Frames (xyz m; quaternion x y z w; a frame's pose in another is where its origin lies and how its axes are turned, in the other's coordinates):
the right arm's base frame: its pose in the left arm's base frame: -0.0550 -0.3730 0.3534 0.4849 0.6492 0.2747 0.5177
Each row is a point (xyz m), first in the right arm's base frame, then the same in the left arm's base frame.
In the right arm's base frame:
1: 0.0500 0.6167 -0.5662
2: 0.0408 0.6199 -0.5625
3: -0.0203 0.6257 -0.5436
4: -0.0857 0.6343 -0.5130
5: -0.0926 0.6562 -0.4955
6: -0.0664 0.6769 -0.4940
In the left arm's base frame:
1: -0.3732 -0.0113 1.0399
2: -0.3687 -0.0191 1.0453
3: -0.3494 -0.0755 1.0691
4: -0.3181 -0.1364 1.0935
5: -0.2941 -0.1370 1.1096
6: -0.2854 -0.1054 1.1163

